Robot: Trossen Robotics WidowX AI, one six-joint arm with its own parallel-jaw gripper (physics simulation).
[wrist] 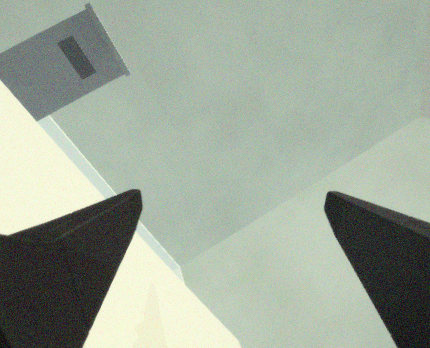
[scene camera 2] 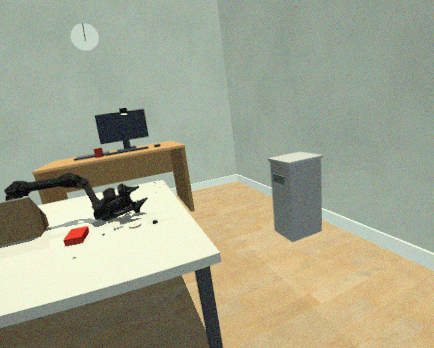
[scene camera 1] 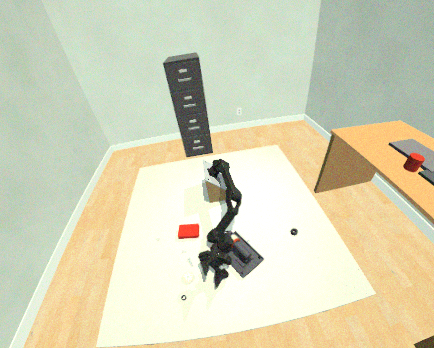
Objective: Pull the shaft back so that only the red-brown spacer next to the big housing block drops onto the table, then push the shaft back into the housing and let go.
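Frame: origin at the arm's base, x ahead, y right, z down, level; centimetres.
Seen in the pictures: gripper, fingertip midpoint: (wrist: 233, 199) (scene camera 2: 143, 192) (scene camera 1: 211, 281); arm's base, origin of the base link: (scene camera 2: 12, 206) (scene camera 1: 211, 173).
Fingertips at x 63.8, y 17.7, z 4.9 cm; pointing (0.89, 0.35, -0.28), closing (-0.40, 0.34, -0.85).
Observation:
Offsets run from my fingertips to a thing's middle. Level surfaces: height alone.
A dark grey base plate (scene camera 1: 244, 270) lies on the table in scene camera 1, with a raised dark housing block (scene camera 1: 243, 251) on it. A small orange-red part {dx -16.3, dy -16.5, dz +4.2 cm} (scene camera 1: 236, 240) shows at the block's upper-left end, beside the arm. The arm hides much of this side, so the shaft and the red-brown spacer cannot be made out. My gripper (scene camera 1: 211, 281) (scene camera 2: 142, 194) (wrist: 233, 199) is open and empty. It is left of the base plate in scene camera 1, above the table, its fingers pointing away from the housing block.
A red box {dx -35.7, dy +6.1, dz +10.7 cm} (scene camera 1: 188, 231) (scene camera 2: 76, 236) lies on the white table {dz +12.2 cm} (scene camera 1: 310, 280) (scene camera 2: 150, 255). Near it are a pale ring {dx -9.3, dy +11.4, dz +11.7 cm} (scene camera 1: 188, 278) (scene camera 2: 135, 225), a small dark ring {dx -0.1, dy +15.2, dz +11.7 cm} (scene camera 1: 183, 297) and small pale parts. A black ring {dx -14.4, dy -51.7, dz +11.4 cm} (scene camera 1: 294, 231) lies right of the base plate.

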